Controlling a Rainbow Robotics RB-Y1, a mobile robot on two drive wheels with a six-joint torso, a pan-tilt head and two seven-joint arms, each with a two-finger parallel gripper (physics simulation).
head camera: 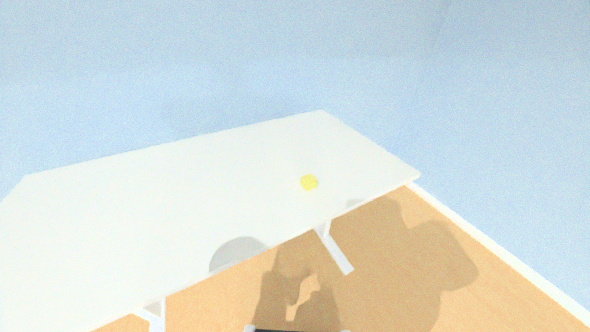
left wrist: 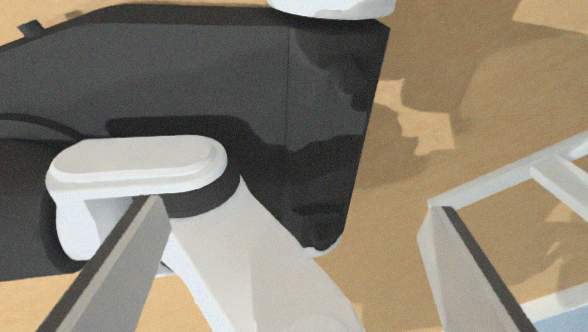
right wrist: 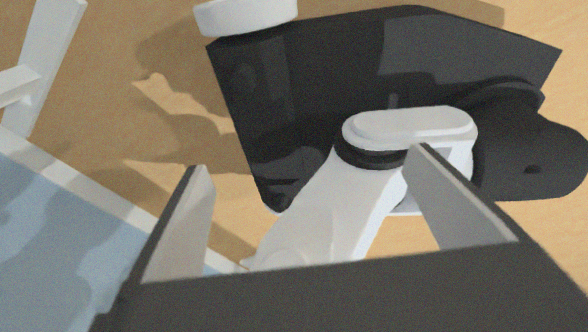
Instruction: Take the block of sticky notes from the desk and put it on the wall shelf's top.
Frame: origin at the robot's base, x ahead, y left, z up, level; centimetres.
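Seen in the pictures: left gripper, fingertip midpoint: (left wrist: 295,216); right gripper, fingertip midpoint: (right wrist: 308,167).
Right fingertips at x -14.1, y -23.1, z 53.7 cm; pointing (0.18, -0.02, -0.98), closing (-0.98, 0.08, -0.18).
A point is followed by its place in that frame.
The yellow block of sticky notes (head camera: 309,182) @(z 98.8, x 37.4, y -2.7 cm) lies on the white desk (head camera: 165,200) @(z 95.1, x 29.5, y 49.1 cm), toward its right end and nearer the front edge than the back, in the head view. The wall shelf does not show in these views. My left gripper (left wrist: 295,216) @(z 53.8, x -13.0, y 24.2 cm) is open, its two fingers wide apart with nothing between them. My right gripper (right wrist: 308,167) @(z 53.7, x -14.1, y -23.1 cm) is open too, with nothing between its fingers. Both grippers are away from the block and do not show in the head view.
Blue walls (head camera: 505,125) @(z 91.2, x 105.0, y -135.8 cm) stand behind the desk and to its right. White desk feet (head camera: 336,252) (left wrist: 490,180) (right wrist: 50,55) stand on the wooden floor (head camera: 500,290) @(z 0.1, x 36.0, y -141.3 cm). My dark mobile base (left wrist: 200,75) @(z 16.9, x -20.4, y 15.8 cm) (right wrist: 330,65) @(z 16.9, x -15.8, y -16.2 cm) shows below both wrists. A round shadow falls on the desk's front edge.
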